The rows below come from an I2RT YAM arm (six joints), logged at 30 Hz.
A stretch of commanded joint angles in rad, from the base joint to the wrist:
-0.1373 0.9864 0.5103 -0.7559 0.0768 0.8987
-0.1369 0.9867 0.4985 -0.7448 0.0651 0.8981
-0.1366 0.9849 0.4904 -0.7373 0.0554 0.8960
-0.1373 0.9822 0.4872 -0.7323 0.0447 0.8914
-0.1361 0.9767 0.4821 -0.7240 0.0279 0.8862
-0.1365 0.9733 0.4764 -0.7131 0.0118 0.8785
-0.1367 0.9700 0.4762 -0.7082 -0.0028 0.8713
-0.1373 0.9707 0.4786 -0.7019 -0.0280 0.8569
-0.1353 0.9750 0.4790 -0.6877 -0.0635 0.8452
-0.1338 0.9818 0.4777 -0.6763 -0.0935 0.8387
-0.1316 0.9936 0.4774 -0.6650 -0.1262 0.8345
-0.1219 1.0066 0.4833 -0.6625 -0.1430 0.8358
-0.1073 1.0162 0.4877 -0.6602 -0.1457 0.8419
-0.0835 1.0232 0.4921 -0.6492 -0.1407 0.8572
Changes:
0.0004 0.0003 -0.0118 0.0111 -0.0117 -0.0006
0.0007 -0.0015 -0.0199 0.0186 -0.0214 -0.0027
0.0000 -0.0042 -0.0231 0.0236 -0.0321 -0.0073
0.0012 -0.0097 -0.0282 0.0319 -0.0489 -0.0125
0.0008 -0.0131 -0.0339 0.0428 -0.0650 -0.0202
0.0006 -0.0164 -0.0341 0.0477 -0.0796 -0.0274
0.0000 -0.0157 -0.0317 0.0540 -0.1048 -0.0418
0.0020 -0.0114 -0.0313 0.0682 -0.1403 -0.0535
0.0035 -0.0046 -0.0326 0.0796 -0.1703 -0.0600
0.0057 0.0072 -0.0329 0.0909 -0.2030 -0.0642
0.0154 0.0202 -0.0270 0.0934 -0.2198 -0.0629
0.0300 0.0298 -0.0226 0.0957 -0.2225 -0.0568
0.0538 0.0368 -0.0182 0.1067 -0.2175 -0.0415

